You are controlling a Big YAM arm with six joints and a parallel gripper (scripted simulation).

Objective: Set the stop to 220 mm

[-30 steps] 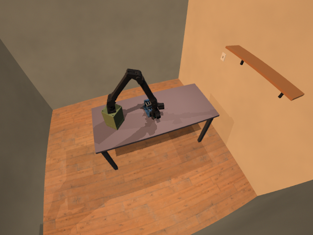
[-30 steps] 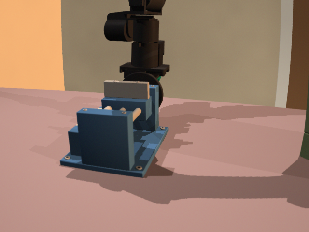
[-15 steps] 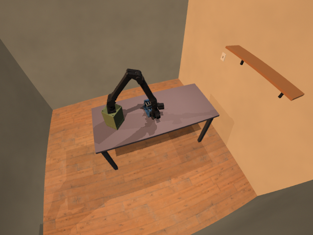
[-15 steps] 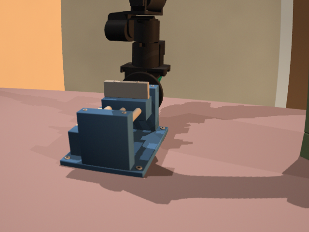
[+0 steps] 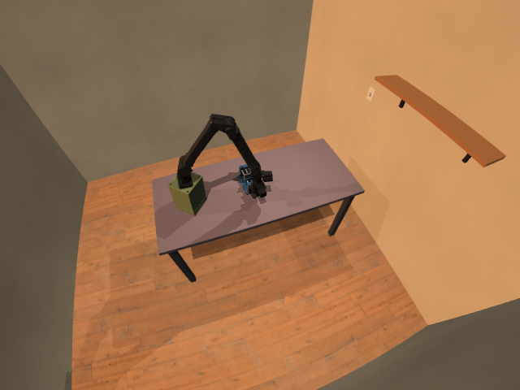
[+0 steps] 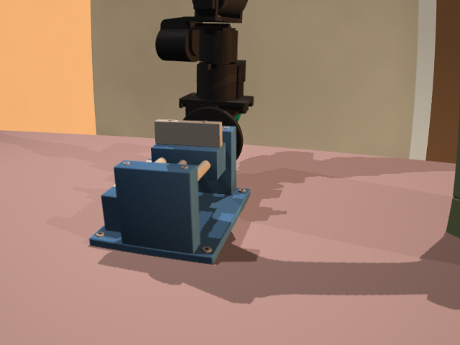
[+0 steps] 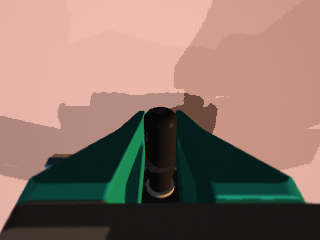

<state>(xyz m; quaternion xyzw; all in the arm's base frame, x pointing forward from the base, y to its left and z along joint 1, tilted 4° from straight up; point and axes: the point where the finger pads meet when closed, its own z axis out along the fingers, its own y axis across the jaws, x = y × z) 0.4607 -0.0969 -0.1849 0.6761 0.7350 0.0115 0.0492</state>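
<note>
The black crank handle lies 10 mm to the left of my hand. Round my hand: grey stop plate: 140 mm to the left, 50 mm above.
</note>
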